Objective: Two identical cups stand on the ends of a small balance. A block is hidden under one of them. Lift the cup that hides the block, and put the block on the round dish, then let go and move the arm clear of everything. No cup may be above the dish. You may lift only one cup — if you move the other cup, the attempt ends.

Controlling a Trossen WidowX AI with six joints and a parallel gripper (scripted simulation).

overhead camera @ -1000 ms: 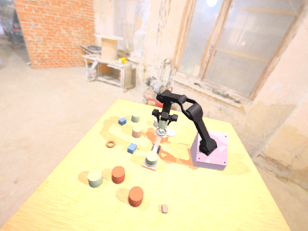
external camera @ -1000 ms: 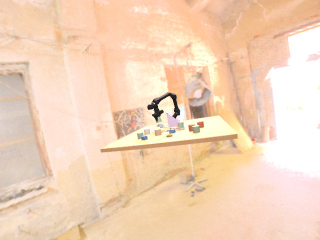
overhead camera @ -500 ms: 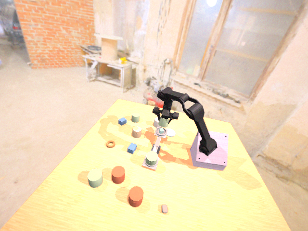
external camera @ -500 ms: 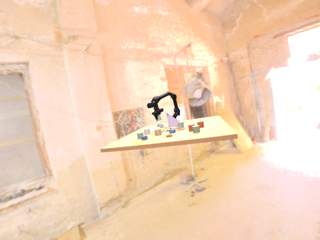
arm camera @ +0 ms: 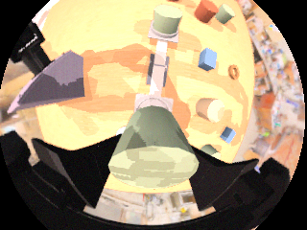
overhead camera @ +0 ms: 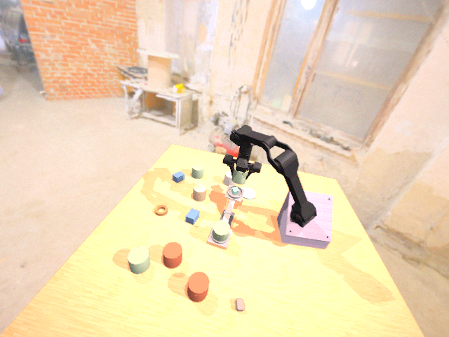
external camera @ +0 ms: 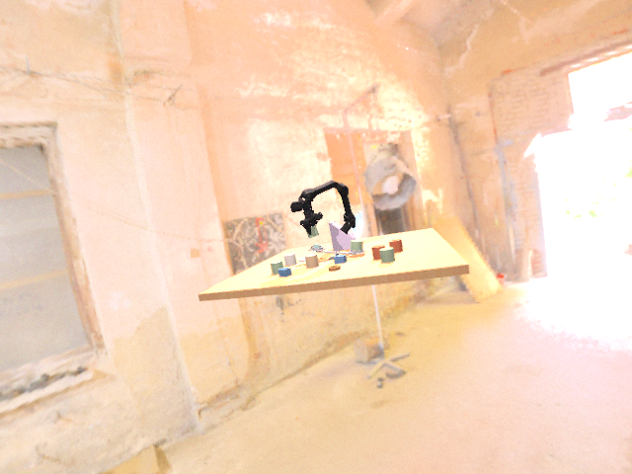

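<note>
Right now the pale teal block is 1 cm to the left of my gripper tip and 8 cm below it. From my gripper tip the other things lie so: round white dish (8 cm behind, 9 cm to the right, 17 cm below); small balance (3 cm ahead, 13 cm to the left, 15 cm below).
</note>
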